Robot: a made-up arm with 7 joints.
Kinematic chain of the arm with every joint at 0, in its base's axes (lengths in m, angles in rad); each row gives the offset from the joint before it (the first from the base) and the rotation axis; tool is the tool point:
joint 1: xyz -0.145 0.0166 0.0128 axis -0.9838 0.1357 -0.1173
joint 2: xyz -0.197 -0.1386 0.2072 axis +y
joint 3: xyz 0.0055 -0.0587 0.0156 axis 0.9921 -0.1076 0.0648
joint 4: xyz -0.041 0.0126 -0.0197 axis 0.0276 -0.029 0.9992
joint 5: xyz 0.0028 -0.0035 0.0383 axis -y
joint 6: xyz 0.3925 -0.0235 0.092 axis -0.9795 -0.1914 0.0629
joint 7: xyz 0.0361 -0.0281 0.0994 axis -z
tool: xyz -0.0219 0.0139 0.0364
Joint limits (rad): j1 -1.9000..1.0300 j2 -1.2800..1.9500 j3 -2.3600..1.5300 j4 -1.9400..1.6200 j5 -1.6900..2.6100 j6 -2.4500..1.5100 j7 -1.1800..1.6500
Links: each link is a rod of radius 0.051 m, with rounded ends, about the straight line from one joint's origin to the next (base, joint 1, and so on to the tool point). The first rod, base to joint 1, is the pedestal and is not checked.
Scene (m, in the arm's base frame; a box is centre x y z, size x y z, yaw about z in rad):
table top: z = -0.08
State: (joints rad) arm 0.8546 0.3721 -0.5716 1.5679 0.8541 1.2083 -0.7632
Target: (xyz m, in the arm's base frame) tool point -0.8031 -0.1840 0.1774
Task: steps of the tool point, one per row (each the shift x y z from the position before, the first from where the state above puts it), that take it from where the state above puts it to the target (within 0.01 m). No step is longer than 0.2 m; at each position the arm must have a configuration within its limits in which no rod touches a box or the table.
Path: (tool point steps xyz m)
1: -0.1075 -0.0578 0.1316
2: -0.1259 -0.1101 0.0873
3: -0.1270 -0.1457 0.0214
4: -0.1095 -0.1553 -0.0537
5: -0.0755 -0.1360 -0.1233
6: -0.0295 -0.0927 -0.1724

